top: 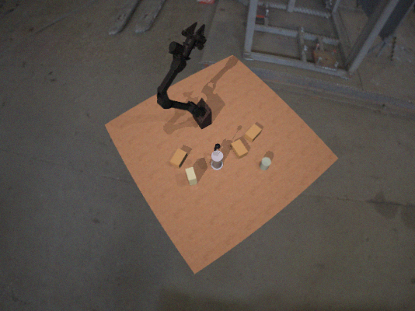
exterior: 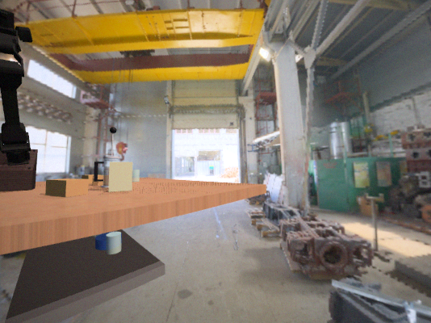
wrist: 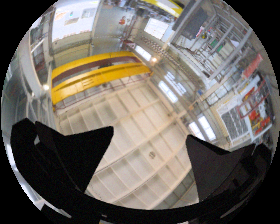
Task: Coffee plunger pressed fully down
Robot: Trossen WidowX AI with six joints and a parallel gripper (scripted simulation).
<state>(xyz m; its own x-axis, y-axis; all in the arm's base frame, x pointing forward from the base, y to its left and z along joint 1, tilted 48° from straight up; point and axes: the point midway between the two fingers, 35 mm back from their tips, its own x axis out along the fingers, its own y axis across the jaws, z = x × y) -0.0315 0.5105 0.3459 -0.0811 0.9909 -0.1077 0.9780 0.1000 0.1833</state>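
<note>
My gripper tip is now 440 mm short of the coffee press, 250 mm to the left of it and 610 mm above it.
</note>
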